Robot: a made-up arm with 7 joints.
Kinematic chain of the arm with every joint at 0, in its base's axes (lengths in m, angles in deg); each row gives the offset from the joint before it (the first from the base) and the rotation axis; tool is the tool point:
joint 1: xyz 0 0 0.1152 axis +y
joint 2: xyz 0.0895 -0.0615 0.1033 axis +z
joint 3: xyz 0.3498 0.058 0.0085 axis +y
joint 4: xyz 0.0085 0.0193 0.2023 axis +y
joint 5: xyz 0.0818 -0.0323 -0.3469 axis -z
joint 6: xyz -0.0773 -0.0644 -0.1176 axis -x
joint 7: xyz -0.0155 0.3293 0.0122 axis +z
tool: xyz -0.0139 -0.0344 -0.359
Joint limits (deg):
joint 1: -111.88..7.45
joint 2: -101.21..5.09
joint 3: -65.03..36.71
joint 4: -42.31..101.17
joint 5: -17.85..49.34
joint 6: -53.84..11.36
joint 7: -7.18..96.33
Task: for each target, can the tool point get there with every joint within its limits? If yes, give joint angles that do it. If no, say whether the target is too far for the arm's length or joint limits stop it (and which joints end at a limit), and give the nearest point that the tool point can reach.
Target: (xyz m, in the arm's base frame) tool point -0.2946 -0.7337 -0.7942
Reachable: no: joint limits stop it (at a limit: joint 1, joint 2, joint 3, joint 5, joint 6) | nearest point 0.0862 -0.7344 -0.5020 | short by 0.480 m
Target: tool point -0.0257 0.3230 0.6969
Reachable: yes | joints -31.83 -53.14 13.73 88.26 -8.30 -29.00 4.46
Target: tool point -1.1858 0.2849 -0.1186
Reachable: no: joint limits stop it (at a limit: joint 1, joint 3, joint 4, joint 5, joint 7) | nearest point -0.9278 0.1680 -0.0643 | short by 0.288 m
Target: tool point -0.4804 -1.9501 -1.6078
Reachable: no: too far | nearest point 0.0592 -0.9425 -0.3938 | short by 1.667 m
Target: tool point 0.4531 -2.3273 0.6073
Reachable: no: too far | nearest point 0.2631 -1.1918 0.4009 | short by 1.170 m
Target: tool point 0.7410 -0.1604 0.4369
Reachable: yes | joints -51.19 -47.19 13.19 -15.53 8.04 -20.02 71.41
